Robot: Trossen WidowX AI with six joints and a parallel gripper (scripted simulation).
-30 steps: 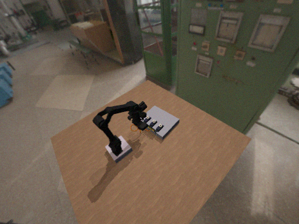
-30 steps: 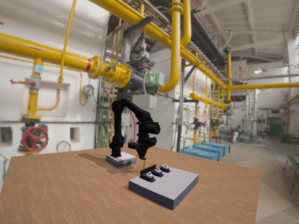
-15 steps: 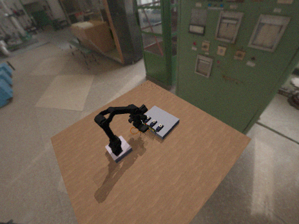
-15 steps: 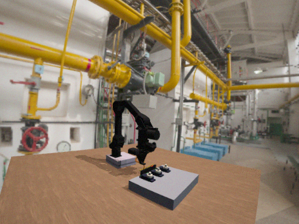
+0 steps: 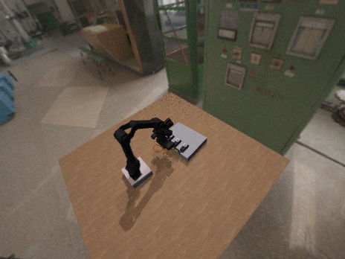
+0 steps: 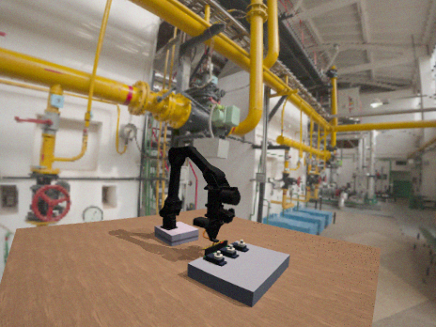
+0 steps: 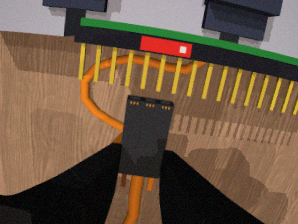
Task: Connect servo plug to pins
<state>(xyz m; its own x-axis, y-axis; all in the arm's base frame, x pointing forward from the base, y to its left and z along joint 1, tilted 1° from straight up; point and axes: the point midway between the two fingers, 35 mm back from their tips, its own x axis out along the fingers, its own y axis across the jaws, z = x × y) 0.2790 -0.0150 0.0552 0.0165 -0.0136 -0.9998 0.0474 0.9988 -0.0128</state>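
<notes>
Right now the red band is 5 cm ahead of my gripper tip. Also, from my gripper tip: grey holder: 20 cm ahead, 4 cm to the right, 5 cm below.
</notes>
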